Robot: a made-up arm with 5 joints. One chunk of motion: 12 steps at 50 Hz.
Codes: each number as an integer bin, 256 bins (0 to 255) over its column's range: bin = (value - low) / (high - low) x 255, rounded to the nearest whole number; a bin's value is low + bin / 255 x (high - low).
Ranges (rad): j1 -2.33..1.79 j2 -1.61..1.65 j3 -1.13..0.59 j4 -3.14..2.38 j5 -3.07..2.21
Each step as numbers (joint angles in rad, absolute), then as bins.
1 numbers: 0.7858 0.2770 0.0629 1.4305 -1.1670
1 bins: 193 148 177 211 92
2 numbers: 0.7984 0.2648 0.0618 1.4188 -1.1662
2 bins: 194 147 177 211 92
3 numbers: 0.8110 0.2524 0.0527 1.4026 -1.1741
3 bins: 194 146 175 210 92
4 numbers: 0.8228 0.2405 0.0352 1.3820 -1.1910
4 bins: 195 145 173 209 91
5 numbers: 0.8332 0.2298 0.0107 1.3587 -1.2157
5 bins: 196 144 169 208 90
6 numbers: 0.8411 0.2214 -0.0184 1.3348 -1.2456
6 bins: 196 143 165 207 88
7 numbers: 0.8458 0.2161 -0.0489 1.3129 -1.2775
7 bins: 197 143 160 206 87
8 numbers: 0.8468 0.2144 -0.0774 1.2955 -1.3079
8 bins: 197 143 156 205 85
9 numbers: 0.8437 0.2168 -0.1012 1.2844 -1.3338
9 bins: 196 143 153 204 84
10 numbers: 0.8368 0.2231 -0.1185 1.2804 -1.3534
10 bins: 196 143 150 204 83
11 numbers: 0.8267 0.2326 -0.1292 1.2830 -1.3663
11 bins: 195 144 148 204 82
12 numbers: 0.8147 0.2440 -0.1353 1.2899 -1.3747
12 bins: 195 145 147 205 82
